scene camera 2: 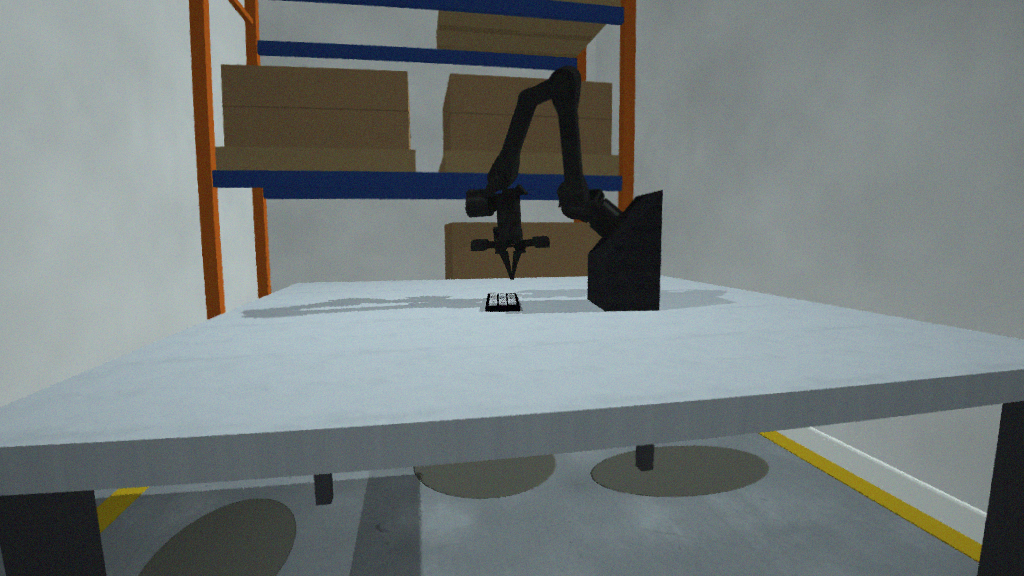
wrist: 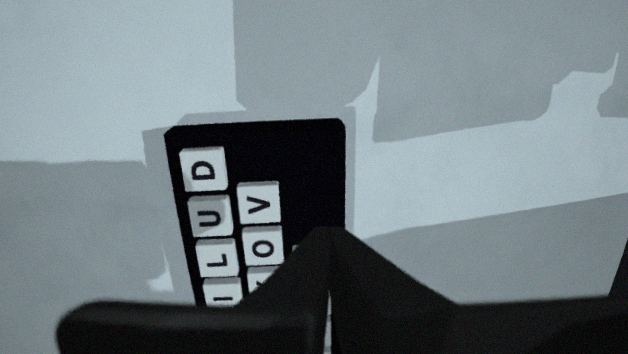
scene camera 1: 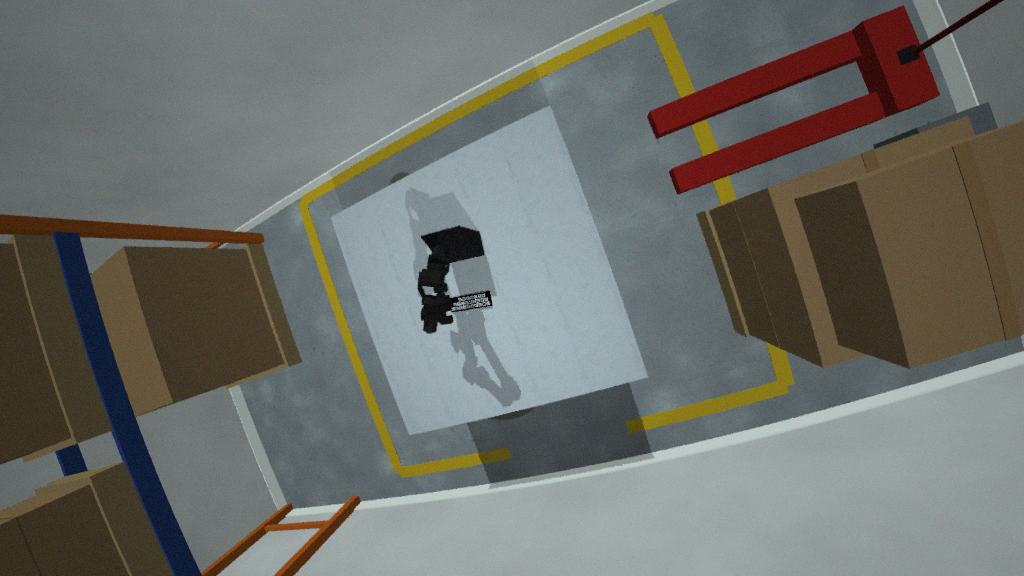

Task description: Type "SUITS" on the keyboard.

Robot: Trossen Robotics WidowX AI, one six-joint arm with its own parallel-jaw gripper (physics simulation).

Labels:
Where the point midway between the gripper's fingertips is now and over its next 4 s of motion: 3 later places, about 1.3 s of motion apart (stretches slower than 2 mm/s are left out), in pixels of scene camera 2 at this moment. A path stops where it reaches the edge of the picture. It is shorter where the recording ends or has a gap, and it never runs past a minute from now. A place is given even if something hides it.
My gripper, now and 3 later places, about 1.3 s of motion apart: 512,279; 511,291; 513,292; 511,291

